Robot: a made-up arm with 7 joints. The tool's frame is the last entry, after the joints.
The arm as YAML. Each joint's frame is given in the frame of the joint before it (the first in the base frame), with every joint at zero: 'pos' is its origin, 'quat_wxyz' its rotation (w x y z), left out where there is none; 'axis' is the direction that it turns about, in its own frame. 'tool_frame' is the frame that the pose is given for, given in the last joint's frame.
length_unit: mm
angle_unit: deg
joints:
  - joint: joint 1
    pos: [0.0, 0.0, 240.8]
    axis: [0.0, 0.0, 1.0]
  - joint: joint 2
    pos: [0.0, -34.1, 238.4]
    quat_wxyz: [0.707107, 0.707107, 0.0, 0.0]
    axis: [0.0, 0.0, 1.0]
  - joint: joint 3
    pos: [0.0, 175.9, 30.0]
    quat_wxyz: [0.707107, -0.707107, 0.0, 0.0]
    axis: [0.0, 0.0, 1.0]
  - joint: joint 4
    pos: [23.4, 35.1, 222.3]
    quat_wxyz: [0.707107, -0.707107, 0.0, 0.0]
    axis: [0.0, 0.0, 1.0]
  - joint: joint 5
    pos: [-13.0, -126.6, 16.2]
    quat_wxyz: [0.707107, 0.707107, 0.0, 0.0]
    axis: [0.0, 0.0, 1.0]
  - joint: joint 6
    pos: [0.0, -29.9, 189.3]
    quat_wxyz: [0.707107, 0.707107, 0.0, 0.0]
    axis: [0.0, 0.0, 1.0]
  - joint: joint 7
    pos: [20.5, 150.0, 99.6]
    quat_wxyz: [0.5, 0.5, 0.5, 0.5]
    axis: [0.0, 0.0, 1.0]
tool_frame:
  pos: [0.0, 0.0, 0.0]
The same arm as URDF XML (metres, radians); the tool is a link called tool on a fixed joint. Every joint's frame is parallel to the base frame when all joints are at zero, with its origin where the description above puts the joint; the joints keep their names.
<robot name="arm">
<link name="base"/>
<link name="link1"/>
<link name="link2"/>
<link name="link3"/>
<link name="link4"/>
<link name="link5"/>
<link name="link6"/>
<link name="link7"/>
<link name="tool"/>
<joint name="joint 1" type="continuous"><parent link="base"/><child link="link1"/><origin xyz="0 0 0.2408" rpy="0 0 0"/><axis xyz="0 0 1"/></joint>
<joint name="joint 2" type="continuous"><parent link="link1"/><child link="link2"/><origin xyz="0 -0.0341 0.2384" rpy="0 0 0"/><axis xyz="0 -1 0"/></joint>
<joint name="joint 3" type="continuous"><parent link="link2"/><child link="link3"/><origin xyz="0 -0.03 0.1759" rpy="0 0 0"/><axis xyz="0 0 1"/></joint>
<joint name="joint 4" type="continuous"><parent link="link3"/><child link="link4"/><origin xyz="0.0234 0.0351 0.2223" rpy="0 0 0"/><axis xyz="0 1 0"/></joint>
<joint name="joint 5" type="continuous"><parent link="link4"/><child link="link5"/><origin xyz="-0.013 0.0162 0.1266" rpy="0 0 0"/><axis xyz="0 0 1"/></joint>
<joint name="joint 6" type="continuous"><parent link="link5"/><child link="link6"/><origin xyz="0 -0.0299 0.1893" rpy="0 0 0"/><axis xyz="0 -1 0"/></joint>
<joint name="joint 7" type="continuous"><parent link="link6"/><child link="link7"/><origin xyz="0.0205 -0.0996 0.15" rpy="0 0 0"/><axis xyz="1 0 0"/></joint>
<joint name="tool_joint" type="fixed"><parent link="link7"/><child link="tool"/><origin xyz="0 0 0" rpy="3.1416 -1.5708 0"/></joint>
</robot>

